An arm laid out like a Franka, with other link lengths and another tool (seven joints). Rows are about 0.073 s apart.
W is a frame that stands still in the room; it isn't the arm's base.
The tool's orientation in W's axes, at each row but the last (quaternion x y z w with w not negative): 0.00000 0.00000 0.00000 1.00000; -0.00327 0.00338 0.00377 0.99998; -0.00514 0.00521 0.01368 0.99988; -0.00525 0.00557 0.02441 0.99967; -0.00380 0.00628 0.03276 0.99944; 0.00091 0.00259 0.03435 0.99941; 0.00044 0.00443 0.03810 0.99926; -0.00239 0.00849 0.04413 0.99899; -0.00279 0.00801 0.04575 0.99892; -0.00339 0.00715 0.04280 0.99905
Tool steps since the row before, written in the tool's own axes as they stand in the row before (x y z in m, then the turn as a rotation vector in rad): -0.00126 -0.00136 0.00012 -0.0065 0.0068 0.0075; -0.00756 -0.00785 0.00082 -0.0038 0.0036 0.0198; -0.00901 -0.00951 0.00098 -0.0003 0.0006 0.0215; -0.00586 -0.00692 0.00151 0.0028 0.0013 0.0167; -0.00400 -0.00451 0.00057 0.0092 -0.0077 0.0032; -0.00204 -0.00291 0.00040 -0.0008 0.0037 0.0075; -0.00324 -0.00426 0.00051 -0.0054 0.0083 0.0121; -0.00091 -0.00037 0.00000 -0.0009 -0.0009 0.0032; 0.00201 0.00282 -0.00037 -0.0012 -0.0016 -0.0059; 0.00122 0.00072 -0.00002 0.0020 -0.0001 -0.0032
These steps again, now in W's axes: -0.00126 -0.00136 0.00012 -0.0065 0.0068 0.0075; -0.00749 -0.00790 0.00092 -0.0037 0.0037 0.0198; -0.00874 -0.00974 0.00117 -0.0001 0.0008 0.0215; -0.00550 -0.00718 0.00165 0.0029 0.0016 0.0167; -0.00369 -0.00476 0.00065 0.0097 -0.0071 0.0031; -0.00183 -0.00304 0.00040 -0.0010 0.0036 0.0075; -0.00290 -0.00449 0.00053 -0.0059 0.0079 0.0122; -0.00087 -0.00045 0.00002 -0.0008 -0.0010 0.0032; 0.00174 0.00299 -0.00042 -0.0011 -0.0017 -0.0059; 0.00115 0.00082 -0.00004 0.0020 0.0000 -0.0032
